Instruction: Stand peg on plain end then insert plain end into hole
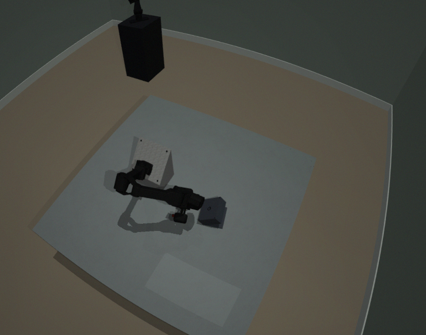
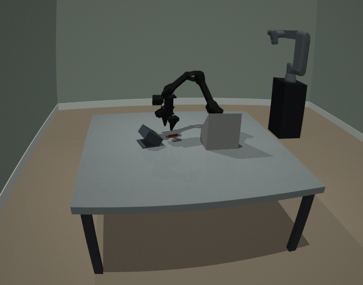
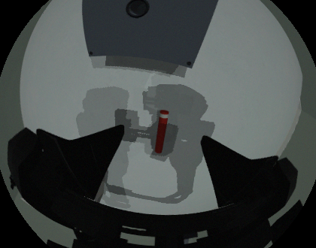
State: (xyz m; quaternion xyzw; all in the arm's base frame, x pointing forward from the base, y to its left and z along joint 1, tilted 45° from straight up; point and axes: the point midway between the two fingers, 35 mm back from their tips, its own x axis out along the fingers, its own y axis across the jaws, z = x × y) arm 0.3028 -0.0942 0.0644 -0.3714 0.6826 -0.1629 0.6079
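The red peg lies 1 cm behind my gripper tip and 6 cm below it. Round my gripper tip: sloped panel (12 cm ahead, 8 cm to the left, 1 cm below).
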